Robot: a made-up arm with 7 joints. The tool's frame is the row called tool. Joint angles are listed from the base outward. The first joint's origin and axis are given. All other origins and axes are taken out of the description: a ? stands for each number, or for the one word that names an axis. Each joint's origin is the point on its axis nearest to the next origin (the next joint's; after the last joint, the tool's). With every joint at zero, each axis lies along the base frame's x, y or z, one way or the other. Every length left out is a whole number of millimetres.
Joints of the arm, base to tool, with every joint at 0 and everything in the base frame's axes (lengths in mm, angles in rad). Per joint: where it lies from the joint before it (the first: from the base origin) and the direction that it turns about. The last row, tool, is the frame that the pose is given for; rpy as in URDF.
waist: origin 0 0 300 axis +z
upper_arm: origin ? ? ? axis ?
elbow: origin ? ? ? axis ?
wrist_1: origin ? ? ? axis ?
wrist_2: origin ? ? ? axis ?
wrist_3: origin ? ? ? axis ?
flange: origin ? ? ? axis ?
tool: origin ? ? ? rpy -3.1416 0 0
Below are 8 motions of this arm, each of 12 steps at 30 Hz.
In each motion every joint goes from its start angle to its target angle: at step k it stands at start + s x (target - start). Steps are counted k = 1, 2, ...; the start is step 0. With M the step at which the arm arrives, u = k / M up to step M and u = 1 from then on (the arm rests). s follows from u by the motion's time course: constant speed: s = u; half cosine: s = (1 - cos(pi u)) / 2; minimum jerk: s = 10 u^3 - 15 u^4 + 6 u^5.
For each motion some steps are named. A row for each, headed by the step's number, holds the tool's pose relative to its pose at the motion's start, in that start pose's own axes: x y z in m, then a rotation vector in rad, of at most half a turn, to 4 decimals.
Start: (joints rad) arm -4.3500 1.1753 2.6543 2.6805 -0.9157 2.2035 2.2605
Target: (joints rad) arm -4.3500 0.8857 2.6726 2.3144 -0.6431 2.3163 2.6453
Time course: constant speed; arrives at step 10
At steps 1, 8, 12:
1: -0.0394 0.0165 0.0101 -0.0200 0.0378 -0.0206
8: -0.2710 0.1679 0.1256 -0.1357 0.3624 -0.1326
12: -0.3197 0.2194 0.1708 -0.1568 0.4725 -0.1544

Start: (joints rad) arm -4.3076 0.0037 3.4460 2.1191 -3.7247 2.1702 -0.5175
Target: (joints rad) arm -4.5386 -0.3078 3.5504 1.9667 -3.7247 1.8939 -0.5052
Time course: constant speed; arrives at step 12
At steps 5, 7, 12:
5: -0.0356 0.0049 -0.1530 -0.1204 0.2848 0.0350
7: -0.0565 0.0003 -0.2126 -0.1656 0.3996 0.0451
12: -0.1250 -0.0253 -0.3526 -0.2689 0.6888 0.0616

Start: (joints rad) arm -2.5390 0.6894 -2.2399 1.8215 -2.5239 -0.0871 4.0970
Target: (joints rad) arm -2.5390 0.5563 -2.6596 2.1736 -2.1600 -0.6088 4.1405
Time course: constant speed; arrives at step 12
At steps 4, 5, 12:
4: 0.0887 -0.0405 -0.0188 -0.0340 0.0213 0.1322
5: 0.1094 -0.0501 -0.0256 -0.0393 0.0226 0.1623
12: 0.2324 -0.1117 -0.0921 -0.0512 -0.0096 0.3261

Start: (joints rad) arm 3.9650 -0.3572 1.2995 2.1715 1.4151 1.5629 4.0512
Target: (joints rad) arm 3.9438 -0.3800 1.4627 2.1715 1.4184 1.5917 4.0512
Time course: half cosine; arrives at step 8
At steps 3, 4, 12:
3: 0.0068 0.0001 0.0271 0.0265 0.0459 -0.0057
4: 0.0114 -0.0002 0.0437 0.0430 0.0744 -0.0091
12: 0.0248 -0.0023 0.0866 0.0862 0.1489 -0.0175

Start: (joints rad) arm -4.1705 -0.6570 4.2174 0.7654 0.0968 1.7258 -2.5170
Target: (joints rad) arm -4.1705 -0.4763 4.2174 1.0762 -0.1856 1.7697 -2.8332
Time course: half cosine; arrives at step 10
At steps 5, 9, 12:
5: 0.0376 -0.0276 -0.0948 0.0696 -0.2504 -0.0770
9: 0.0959 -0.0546 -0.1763 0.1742 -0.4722 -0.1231
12: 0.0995 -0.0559 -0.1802 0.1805 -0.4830 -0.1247

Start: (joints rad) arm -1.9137 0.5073 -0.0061 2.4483 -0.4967 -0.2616 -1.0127
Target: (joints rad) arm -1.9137 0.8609 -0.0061 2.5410 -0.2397 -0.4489 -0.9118
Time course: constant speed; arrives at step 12
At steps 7, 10, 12:
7: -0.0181 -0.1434 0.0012 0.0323 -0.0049 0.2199
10: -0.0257 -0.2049 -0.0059 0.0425 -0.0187 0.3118
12: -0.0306 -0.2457 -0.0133 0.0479 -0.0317 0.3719

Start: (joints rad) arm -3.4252 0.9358 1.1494 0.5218 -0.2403 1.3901 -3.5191
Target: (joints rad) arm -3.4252 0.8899 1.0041 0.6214 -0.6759 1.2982 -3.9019
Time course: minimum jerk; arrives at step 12
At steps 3, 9, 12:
3: 0.0040 -0.0104 -0.0054 0.0406 -0.0030 -0.0321
9: 0.0442 -0.0879 -0.0473 0.3480 0.0511 -0.2714
12: 0.0507 -0.0975 -0.0528 0.3862 0.0683 -0.3016

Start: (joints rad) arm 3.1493 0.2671 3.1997 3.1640 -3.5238 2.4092 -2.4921
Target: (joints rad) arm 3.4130 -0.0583 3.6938 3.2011 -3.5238 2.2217 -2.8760
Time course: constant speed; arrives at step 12
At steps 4, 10, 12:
4: 0.0581 -0.0215 -0.0684 -0.2328 -0.0422 -0.3099
10: 0.1446 -0.0892 -0.1635 -0.5832 -0.1590 -0.7632
12: 0.1718 -0.1215 -0.1916 -0.7009 -0.2128 -0.9088

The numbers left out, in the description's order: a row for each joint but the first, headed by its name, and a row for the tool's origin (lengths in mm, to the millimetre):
upper_arm: xyz 0 0 0, axis +y
elbow: xyz 0 0 310, axis +z
wrist_1: xyz 84 0 0, axis -y
wrist_2: xyz 116 0 -513, axis -z
wrist_3: xyz 0 0 0, axis +y
flange: xyz 56 0 -72, axis -z
tool: xyz 0 0 0

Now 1 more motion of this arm.
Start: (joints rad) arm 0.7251 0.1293 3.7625 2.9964 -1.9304 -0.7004 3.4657
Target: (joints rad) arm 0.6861 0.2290 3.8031 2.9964 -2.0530 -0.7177 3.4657
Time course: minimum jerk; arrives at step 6
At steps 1, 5, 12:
1: -0.0017 -0.0020 0.0003 -0.0009 -0.0015 -0.0057
5: -0.0490 -0.0524 0.0081 -0.0248 -0.0380 -0.1551
12: -0.0509 -0.0542 0.0083 -0.0258 -0.0394 -0.1608

